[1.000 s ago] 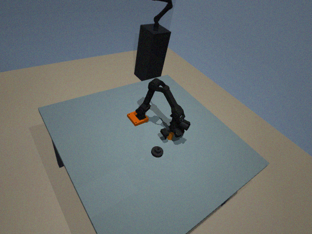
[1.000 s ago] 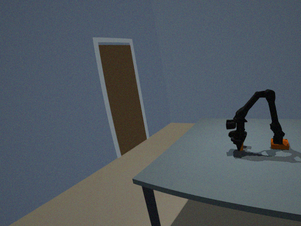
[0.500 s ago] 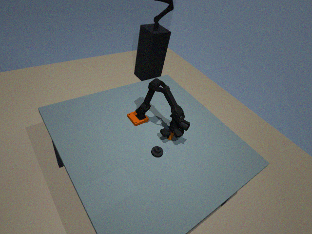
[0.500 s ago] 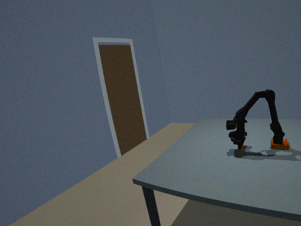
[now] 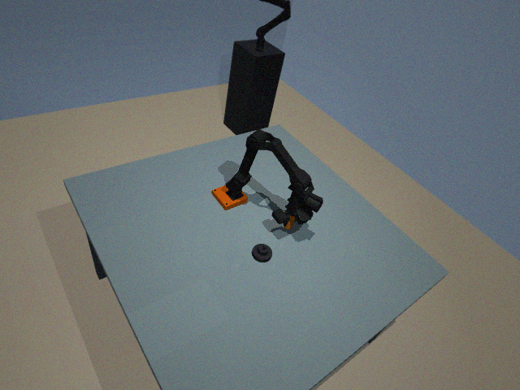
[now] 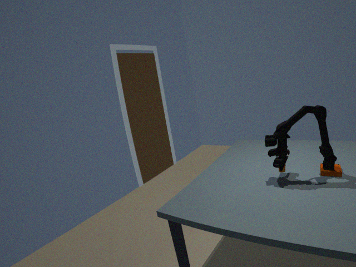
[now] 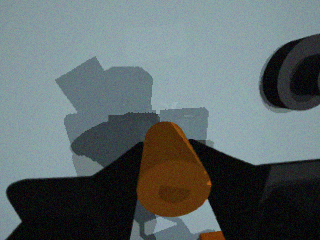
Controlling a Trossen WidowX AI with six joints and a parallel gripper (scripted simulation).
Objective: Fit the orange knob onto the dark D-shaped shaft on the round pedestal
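Right now my gripper tip is 40 mm short of the dark round pedestal, 180 mm to the left of it and 20 mm above it. The rest, counted from my gripper tip: orange knob (20 mm above).
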